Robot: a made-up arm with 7 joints.
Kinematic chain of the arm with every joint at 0, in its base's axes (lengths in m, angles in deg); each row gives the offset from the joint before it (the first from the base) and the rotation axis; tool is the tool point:
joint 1: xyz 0 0 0.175 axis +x
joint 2: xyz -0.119 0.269 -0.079 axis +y
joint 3: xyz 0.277 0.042 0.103 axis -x
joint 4: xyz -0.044 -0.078 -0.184 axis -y
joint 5: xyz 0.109 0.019 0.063 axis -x
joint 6: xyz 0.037 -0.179 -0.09 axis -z
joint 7: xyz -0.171 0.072 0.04 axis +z
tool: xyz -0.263 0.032 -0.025
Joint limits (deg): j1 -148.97..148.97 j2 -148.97..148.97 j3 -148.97..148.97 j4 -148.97..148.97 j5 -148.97..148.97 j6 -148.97..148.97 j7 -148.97..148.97
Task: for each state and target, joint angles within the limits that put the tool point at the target. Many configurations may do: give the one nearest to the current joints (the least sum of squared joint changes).
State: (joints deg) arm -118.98 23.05 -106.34 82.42 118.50 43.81 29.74
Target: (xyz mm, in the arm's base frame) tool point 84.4 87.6 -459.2
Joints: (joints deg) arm -97.24 32.03 -139.44 75.66 126.44 34.14 44.99
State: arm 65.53 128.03 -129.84 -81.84 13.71 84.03 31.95
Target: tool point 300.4 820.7 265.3
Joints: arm 51.01 115.75 -137.87 -77.25 9.68 112.95 10.82
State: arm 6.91 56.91 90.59 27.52 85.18 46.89 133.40
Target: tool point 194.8 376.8 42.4
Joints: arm -7.66 66.01 84.06 23.82 80.78 52.31 131.92
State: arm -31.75 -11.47 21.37 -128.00 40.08 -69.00 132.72
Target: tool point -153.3 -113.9 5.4
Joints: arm -19.29 11.58 18.60 -148.97 3.24 -82.75 133.83
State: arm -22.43 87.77 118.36 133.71 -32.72 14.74 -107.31
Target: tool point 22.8 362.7 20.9
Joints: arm -10.08 83.80 111.43 134.54 -21.95 36.58 -139.34
